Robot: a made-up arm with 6 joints.
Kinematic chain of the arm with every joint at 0, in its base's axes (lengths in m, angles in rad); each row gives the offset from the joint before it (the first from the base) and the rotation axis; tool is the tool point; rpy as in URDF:
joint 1: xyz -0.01 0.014 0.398 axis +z
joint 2: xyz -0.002 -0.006 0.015 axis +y
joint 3: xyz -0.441 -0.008 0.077 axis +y
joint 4: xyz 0.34 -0.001 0.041 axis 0.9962 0 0.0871
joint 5: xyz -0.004 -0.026 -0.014 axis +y
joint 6: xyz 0.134 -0.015 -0.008 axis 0.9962 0 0.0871
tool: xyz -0.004 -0.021 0.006 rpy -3.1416 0 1.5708
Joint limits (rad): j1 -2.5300..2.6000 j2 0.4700..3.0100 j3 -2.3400..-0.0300 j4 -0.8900..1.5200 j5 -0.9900..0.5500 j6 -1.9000..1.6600
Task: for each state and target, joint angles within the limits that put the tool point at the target. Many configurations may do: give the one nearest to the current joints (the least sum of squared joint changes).
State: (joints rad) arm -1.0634 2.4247 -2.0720 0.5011 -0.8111 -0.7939
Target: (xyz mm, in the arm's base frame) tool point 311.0 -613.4 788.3
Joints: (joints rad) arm -0.9477 2.0784 -1.9053 0.5396 -0.9415 -0.8047
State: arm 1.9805 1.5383 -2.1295 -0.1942 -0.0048 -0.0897
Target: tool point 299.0 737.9 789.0
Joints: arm 1.2687 2.2040 -2.2502 -0.2217 -0.0314 -0.0775
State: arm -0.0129 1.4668 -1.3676 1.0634 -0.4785 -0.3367
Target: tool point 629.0 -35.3 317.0
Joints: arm 0.0318 2.3263 -1.3812 1.0655 -0.3958 -0.3222
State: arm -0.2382 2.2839 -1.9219 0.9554 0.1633 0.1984
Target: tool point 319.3 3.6 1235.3
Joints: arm 0.2116 1.5101 -2.3400 0.1735 -0.3523 0.2400
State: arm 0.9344 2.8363 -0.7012 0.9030 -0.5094 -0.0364
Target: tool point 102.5 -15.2 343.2
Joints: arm 0.7669 2.4748 -0.0300 1.3664 -0.8253 -0.0494
